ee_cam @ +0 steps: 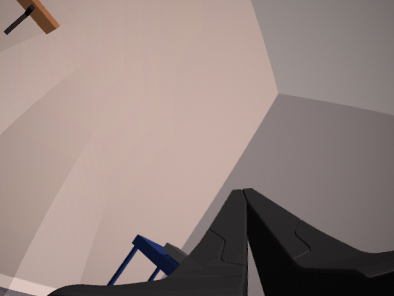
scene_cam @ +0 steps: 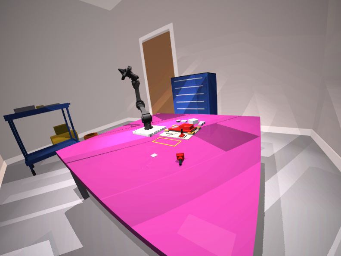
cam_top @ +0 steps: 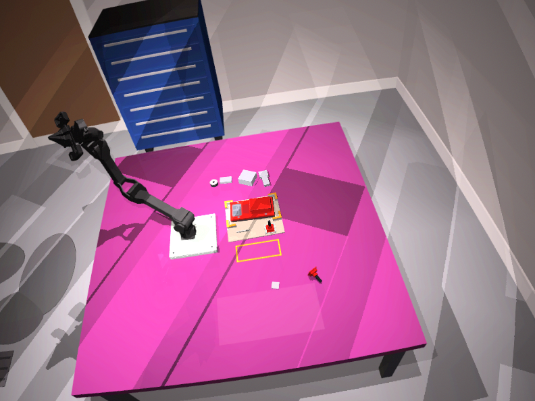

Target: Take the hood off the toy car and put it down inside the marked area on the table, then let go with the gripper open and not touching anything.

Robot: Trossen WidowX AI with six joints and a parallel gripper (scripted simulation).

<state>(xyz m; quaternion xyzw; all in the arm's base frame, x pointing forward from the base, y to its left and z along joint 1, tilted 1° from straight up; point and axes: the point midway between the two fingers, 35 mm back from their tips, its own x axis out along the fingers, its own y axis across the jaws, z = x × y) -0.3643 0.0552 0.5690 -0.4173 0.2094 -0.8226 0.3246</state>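
My gripper tip is now 71 cm short of the red hood panel, 56 cm above it and 7 cm to the right of it.
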